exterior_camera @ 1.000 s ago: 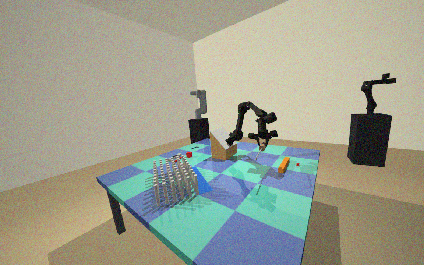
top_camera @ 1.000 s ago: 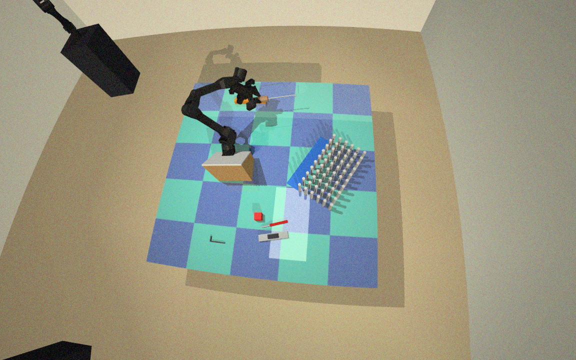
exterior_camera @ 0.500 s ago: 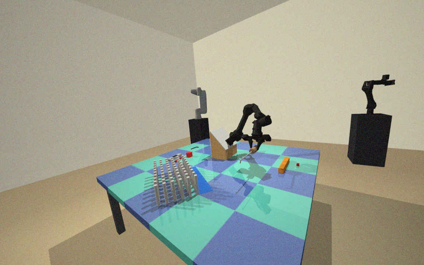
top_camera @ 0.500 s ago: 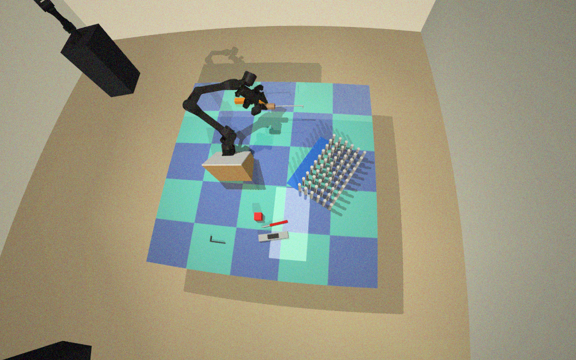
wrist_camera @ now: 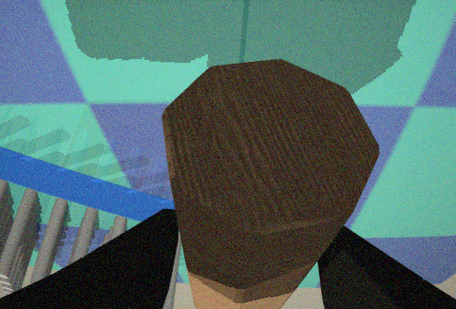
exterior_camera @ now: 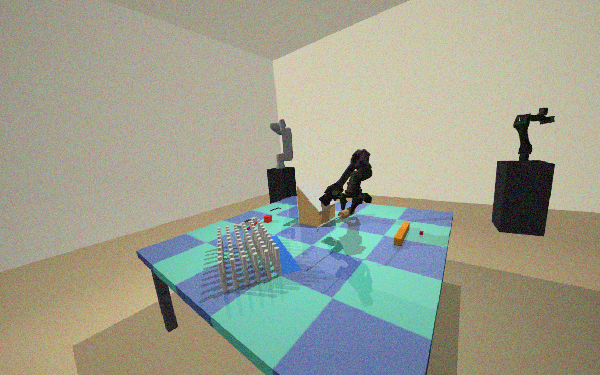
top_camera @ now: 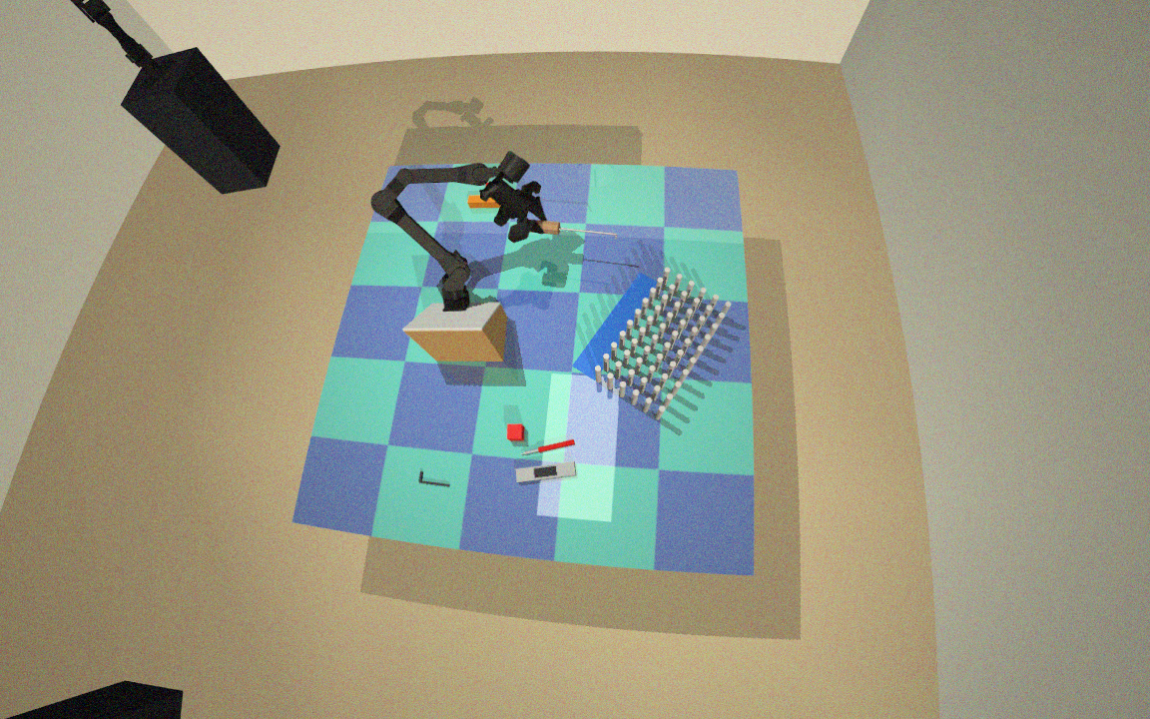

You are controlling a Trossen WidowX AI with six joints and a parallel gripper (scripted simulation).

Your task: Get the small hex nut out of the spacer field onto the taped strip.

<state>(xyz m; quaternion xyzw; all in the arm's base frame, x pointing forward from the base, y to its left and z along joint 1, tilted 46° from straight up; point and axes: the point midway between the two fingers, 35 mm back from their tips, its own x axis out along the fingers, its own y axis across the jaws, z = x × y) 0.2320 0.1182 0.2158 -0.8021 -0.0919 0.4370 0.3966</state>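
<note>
Now: the blue taped strip 26 cm to the right of my gripper tip, 20 cm ahead of it and 15 cm below it. The rest, counted from my gripper tip: orange block 22 cm to the left, 17 cm behind, 13 cm below; small red cube 30 cm to the left, 22 cm behind, 14 cm below; wooden-handled pick 10 cm ahead, 2 cm to the right.
</note>
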